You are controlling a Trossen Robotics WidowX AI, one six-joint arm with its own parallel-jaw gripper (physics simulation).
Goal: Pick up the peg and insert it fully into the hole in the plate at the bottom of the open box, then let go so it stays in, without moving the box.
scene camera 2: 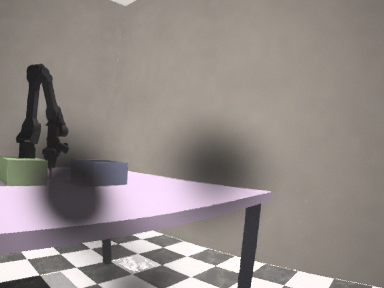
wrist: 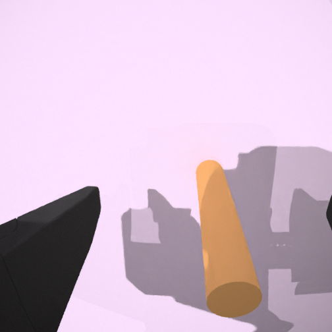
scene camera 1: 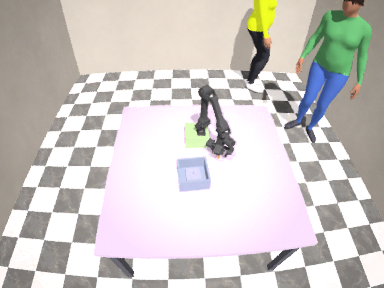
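Seen in the pictures: gripper, fingertip midpoint: (scene camera 2: 51,169); arm's base at its link origin: (scene camera 2: 26,158) (scene camera 1: 201,132).
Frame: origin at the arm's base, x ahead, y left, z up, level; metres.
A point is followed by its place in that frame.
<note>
An orange peg (scene camera 1: 219,157) {y 0.130, x 0.161, z -0.082 m} (scene camera 2: 50,173) {y 0.122, x 0.152, z -0.076 m} (wrist: 226,240) stands upright on the table, right of the blue-grey box in scene camera 1; the gripper hides much of it in both scene views. My gripper (scene camera 1: 219,151) {y 0.124, x 0.159, z -0.056 m} (scene camera 2: 51,163) {y 0.124, x 0.159, z -0.056 m} (wrist: 218,201) is open and low over the peg. In the wrist view the peg shows between the widely spread fingers, apart from both visible finger parts. The open box (scene camera 1: 194,185) {y -0.045, x 0.426, z -0.039 m} (scene camera 2: 114,174) {y -0.146, x 0.362, z -0.049 m} sits on the table. The light plate (scene camera 1: 189,176) {y -0.077, x 0.359, z -0.039 m} lies at its bottom, with a small hole (scene camera 1: 193,173) {y -0.052, x 0.325, z -0.052 m} near its middle; scene camera 2 hides the box's inside.
A green block (scene camera 1: 194,142) {y -0.046, x 0.063, z -0.038 m} (scene camera 2: 25,172) {y -0.115, x -0.028, z -0.047 m} stands beside the arm's base, behind the box in scene camera 1. The pink table (scene camera 1: 150,215) {y -0.303, x 0.612, z -0.097 m} (scene camera 2: 165,200) {y -0.492, x 0.351, z -0.097 m} carries everything. Two people stand beyond the table. Dark blurred spots cover parts of scene camera 2.
</note>
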